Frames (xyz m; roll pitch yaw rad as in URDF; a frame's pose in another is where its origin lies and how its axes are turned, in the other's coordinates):
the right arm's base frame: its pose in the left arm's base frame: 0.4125 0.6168 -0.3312 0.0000 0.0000 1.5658
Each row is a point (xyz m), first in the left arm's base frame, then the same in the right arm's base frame.
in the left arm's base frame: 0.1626 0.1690 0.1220
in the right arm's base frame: -0.4490 0.2477 0.4532
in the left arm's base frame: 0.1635 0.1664 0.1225
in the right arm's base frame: -0.4516 0.2467 0.4537
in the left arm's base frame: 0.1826 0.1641 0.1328
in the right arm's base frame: -0.4538 0.2276 0.4640
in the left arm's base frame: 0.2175 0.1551 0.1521
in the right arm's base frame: -0.4627 0.1927 0.4833
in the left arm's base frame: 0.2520 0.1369 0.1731
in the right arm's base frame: -0.4807 0.1581 0.5043
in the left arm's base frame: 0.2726 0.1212 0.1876
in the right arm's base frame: -0.4963 0.1374 0.5188
